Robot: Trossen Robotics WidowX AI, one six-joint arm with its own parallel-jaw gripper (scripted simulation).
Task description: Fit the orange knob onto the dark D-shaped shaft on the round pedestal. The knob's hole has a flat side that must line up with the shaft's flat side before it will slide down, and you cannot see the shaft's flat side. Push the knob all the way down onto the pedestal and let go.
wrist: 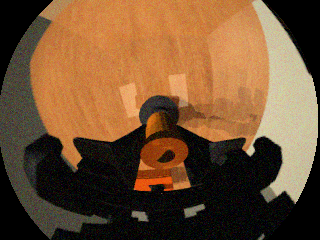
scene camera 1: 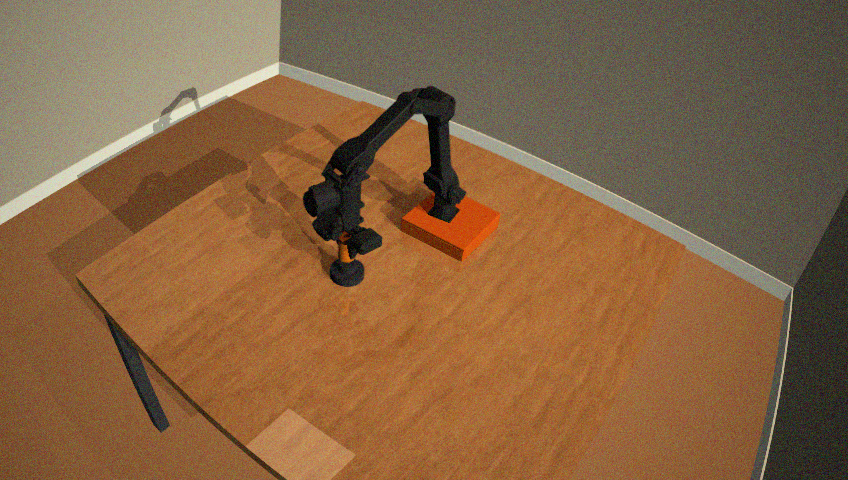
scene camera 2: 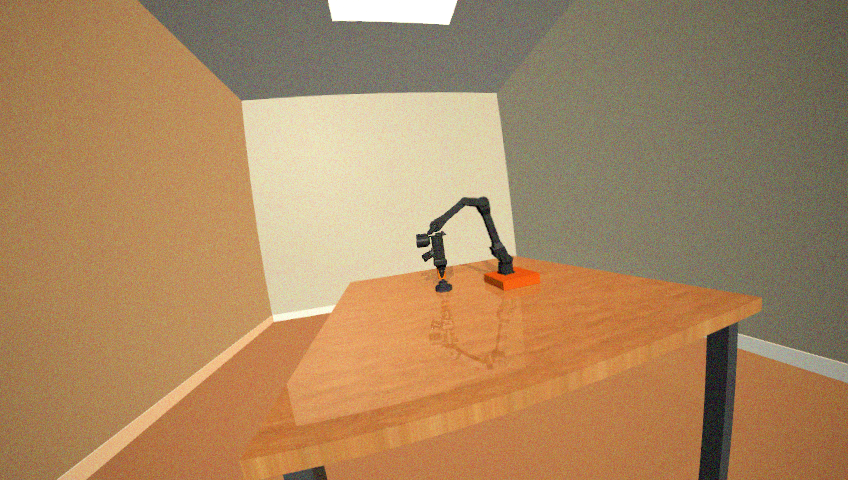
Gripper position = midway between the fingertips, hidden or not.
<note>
The gripper [scene camera 1: 346, 253] holds an orange knob [wrist: 164, 147].
The gripper shows as well in the wrist view [wrist: 160, 127].
</note>
